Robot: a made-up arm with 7 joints. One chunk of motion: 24 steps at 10 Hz.
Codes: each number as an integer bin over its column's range. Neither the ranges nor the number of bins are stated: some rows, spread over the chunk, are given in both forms.
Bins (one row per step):
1: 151 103 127 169 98 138 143
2: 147 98 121 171 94 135 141
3: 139 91 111 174 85 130 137
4: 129 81 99 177 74 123 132
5: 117 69 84 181 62 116 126
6: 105 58 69 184 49 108 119
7: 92 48 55 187 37 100 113
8: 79 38 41 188 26 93 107
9: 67 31 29 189 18 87 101
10: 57 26 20 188 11 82 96
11: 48 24 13 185 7 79 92
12: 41 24 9 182 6 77 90
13: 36 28 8 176 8 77 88
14: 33 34 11 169 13 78 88
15: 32 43 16 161 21 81 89
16: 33 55 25 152 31 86 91
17: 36 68 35 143 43 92 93
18: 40 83 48 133 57 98 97
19: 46 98 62 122 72 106 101
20: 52 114 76 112 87 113 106
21: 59 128 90 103 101 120 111
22: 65 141 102 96 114 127 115
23: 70 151 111 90 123 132 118
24: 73 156 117 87 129 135 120
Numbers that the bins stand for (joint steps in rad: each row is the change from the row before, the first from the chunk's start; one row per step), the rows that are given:
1: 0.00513 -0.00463 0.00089 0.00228 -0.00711 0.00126 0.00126
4: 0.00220 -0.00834 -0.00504 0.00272 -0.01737 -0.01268 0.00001
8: -0.00447 -0.01559 -0.01732 0.00332 -0.03789 -0.04056 -0.00283
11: -0.00860 -0.01795 -0.02325 0.00316 -0.04601 -0.05358 -0.00454
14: -0.01060 -0.01627 -0.02367 0.00228 -0.04344 -0.05451 -0.00499
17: -0.01020 -0.01053 -0.01859 0.00085 -0.03062 -0.04149 -0.00442
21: -0.00713 -0.00042 -0.00694 -0.00135 -0.00583 -0.01547 -0.00238
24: -0.00527 0.00431 -0.00122 -0.00222 0.00614 -0.00153 -0.00135
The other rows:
2: 0.00460 -0.00547 -0.00038 0.00239 -0.00882 -0.00153 0.00104
3: 0.00353 -0.00665 -0.00249 0.00255 -0.01267 -0.00618 0.00058
5: 0.00060 -0.01036 -0.00821 0.00294 -0.02250 -0.01919 -0.00067
6: -0.00100 -0.01222 -0.01139 0.00310 -0.02805 -0.02662 -0.00147
7: -0.00273 -0.01391 -0.01435 0.00327 -0.03318 -0.03406 -0.00215
9: -0.00607 -0.01677 -0.01986 0.00338 -0.04131 -0.04614 -0.00351
10: -0.00740 -0.01762 -0.02176 0.00332 -0.04430 -0.05079 -0.00408
12: -0.00953 -0.01795 -0.02409 0.00299 -0.04644 -0.05544 -0.00476
13: -0.01020 -0.01728 -0.02431 0.00266 -0.04558 -0.05544 -0.00499
15: -0.01073 -0.01475 -0.02261 0.00184 -0.04002 -0.05172 -0.00488
16: -0.01060 -0.01273 -0.02071 0.00135 -0.03575 -0.04707 -0.00465
18: -0.00967 -0.00800 -0.01584 0.00030 -0.02464 -0.03592 -0.00397
19: -0.00887 -0.00547 -0.01287 -0.00030 -0.01822 -0.02848 -0.00351
20: -0.00807 -0.00278 -0.00991 -0.00085 -0.01181 -0.02198 -0.00295
22: -0.00633 0.00178 -0.00440 -0.00173 -0.00027 -0.00896 -0.00192
23: -0.00567 0.00346 -0.00249 -0.00206 0.00358 -0.00432 -0.00158

